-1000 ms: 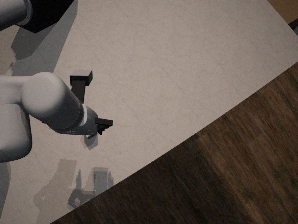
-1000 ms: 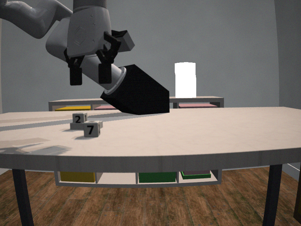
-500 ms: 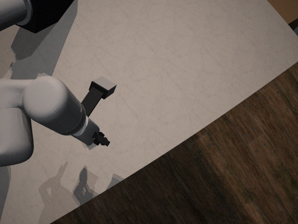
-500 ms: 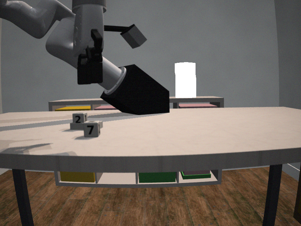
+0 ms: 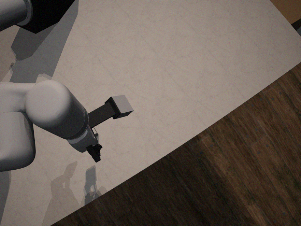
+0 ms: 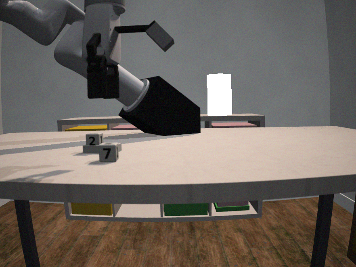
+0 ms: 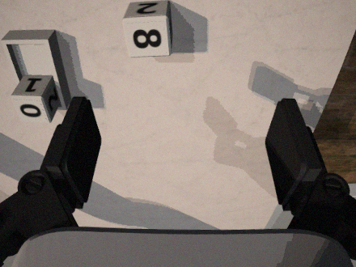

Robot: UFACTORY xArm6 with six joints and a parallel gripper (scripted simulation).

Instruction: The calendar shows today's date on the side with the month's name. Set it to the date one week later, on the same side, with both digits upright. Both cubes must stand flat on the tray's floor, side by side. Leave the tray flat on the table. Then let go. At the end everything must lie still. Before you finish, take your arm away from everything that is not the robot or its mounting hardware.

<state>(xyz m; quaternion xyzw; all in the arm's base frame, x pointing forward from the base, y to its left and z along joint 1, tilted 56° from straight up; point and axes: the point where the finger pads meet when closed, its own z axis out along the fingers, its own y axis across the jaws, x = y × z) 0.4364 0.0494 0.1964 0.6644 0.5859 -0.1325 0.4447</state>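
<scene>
My hand is 30 mm past the white cube, 10 mm to the right of it and 110 mm above it. Round my hand: grey tray: 140 mm behind, 110 mm below.
</scene>
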